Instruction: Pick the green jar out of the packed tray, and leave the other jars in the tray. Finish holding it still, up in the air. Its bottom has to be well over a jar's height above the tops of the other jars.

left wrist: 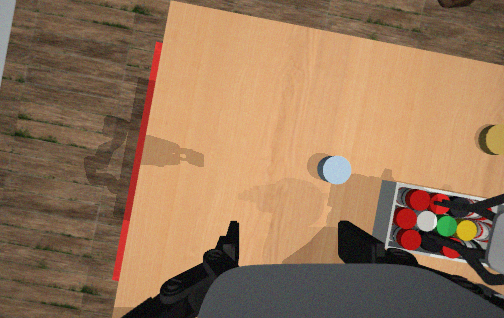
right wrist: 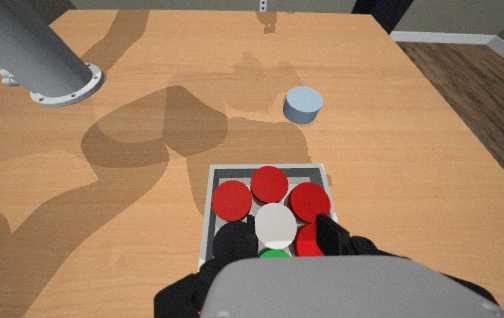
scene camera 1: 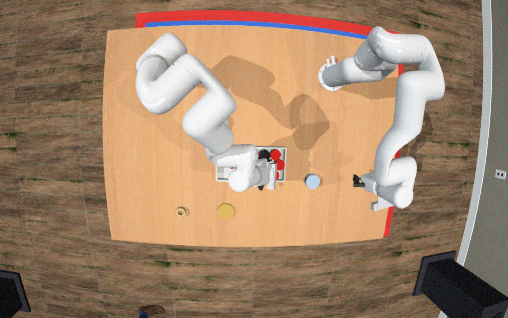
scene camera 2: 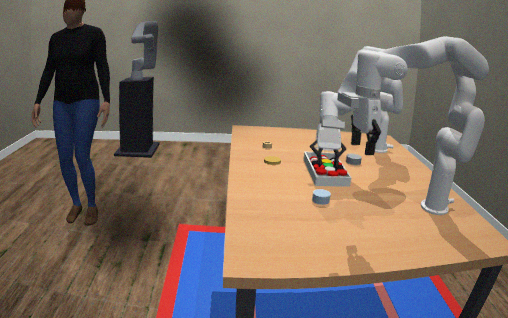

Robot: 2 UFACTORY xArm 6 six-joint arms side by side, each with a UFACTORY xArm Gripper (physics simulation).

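Frame: origin at the left arm's base, x down, y back, z left, level; centimetres.
Seen in the pictures: left gripper, between the fingertips: (left wrist: 288, 237) (scene camera 1: 364, 176) (scene camera 2: 362, 149); right gripper, between the fingertips: (left wrist: 432, 218) (right wrist: 285, 229) (scene camera 2: 327, 167); left arm's base, origin of its link: (right wrist: 72, 85) (scene camera 1: 331, 77) (scene camera 2: 434, 207); right arm's base, origin of its link: (scene camera 2: 376, 149).
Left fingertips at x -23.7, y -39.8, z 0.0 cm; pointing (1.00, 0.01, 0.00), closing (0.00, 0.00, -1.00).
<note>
Offsets run from my left fingertips to a thing's top centre.
The green jar @(dx +19.2, dy +7.3, dz -38.0 cm) (scene camera 2: 327, 164) (left wrist: 446, 226) (right wrist: 274, 254) stands in the tray @(dx +19.9, dy +7.9, dz -40.8 cm) (scene camera 1: 217, 175) (scene camera 2: 334, 182) (left wrist: 385, 210) (right wrist: 205, 220), between a white-lidded jar @(dx +19.2, dy +6.3, dz -33.8 cm) (left wrist: 426, 221) (right wrist: 276, 225) and a yellow-lidded jar @(dx +19.2, dy +8.3, dz -42.2 cm) (left wrist: 467, 230). In the right wrist view its lid is partly hidden by my gripper's body. My right gripper (scene camera 2: 328, 164) (left wrist: 432, 218) (right wrist: 285, 229) is open, its fingertips at about lid height on either side of the green jar's row, near black and red lids. In scene camera 1 its body hides the green jar. My left gripper (scene camera 1: 355, 180) (scene camera 2: 363, 146) (left wrist: 288, 237) is open and empty, above the table.
A light blue cylinder @(dx +20.7, dy -4.3, dz -15.6 cm) (scene camera 1: 312, 181) (scene camera 2: 321, 196) (left wrist: 336, 170) (right wrist: 303, 105) stands between the tray and my left gripper. A yellow disc @(dx +22.5, dy -11.3, dz -54.7 cm) (scene camera 1: 225, 210) (scene camera 2: 272, 160) and a small ring @(dx +21.5, dy -8.6, dz -74.4 cm) (scene camera 1: 178, 213) lie below the tray in scene camera 1. A grey disc @(dx +20.7, dy +26.8, dz -51.2 cm) (scene camera 2: 353, 159) lies beside the tray.
</note>
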